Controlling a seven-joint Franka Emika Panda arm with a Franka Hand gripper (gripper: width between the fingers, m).
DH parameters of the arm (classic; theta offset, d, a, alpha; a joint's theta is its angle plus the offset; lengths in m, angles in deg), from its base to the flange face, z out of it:
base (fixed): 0 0 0 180
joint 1: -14.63 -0.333 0 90
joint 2: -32.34 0 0 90
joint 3: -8.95 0.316 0.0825 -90
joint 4: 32.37 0 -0.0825 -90
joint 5: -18.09 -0.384 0 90
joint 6: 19.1 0 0.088 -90
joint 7: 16.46 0.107 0 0
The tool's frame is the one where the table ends.
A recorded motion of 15 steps. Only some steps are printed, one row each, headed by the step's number.
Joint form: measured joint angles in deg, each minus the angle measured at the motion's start. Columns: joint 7, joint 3, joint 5, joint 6, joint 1, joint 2, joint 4.
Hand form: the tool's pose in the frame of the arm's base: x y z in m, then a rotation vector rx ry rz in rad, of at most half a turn. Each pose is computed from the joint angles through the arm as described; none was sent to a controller.
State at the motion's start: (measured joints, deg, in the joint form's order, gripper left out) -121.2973 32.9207 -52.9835 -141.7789 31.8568 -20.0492 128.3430
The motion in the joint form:
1: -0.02 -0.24 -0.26 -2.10 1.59 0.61 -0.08
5: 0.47 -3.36 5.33 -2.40 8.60 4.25 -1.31
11: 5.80 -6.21 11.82 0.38 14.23 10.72 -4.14
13: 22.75 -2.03 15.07 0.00 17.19 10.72 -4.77
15: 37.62 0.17 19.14 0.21 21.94 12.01 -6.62
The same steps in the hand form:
1: 0.3261 0.0597 0.4602 -2.2195 -1.5207 -1.1400
5: 0.3381 -0.0004 0.4559 -2.3712 -1.4036 -1.1000
11: 0.3494 -0.0495 0.4431 -2.4666 -1.2000 -0.9561
13: 0.3534 -0.0456 0.4399 -2.6205 -0.8834 -0.7987
15: 0.3589 -0.0635 0.4417 -2.7409 -0.5366 -0.6787

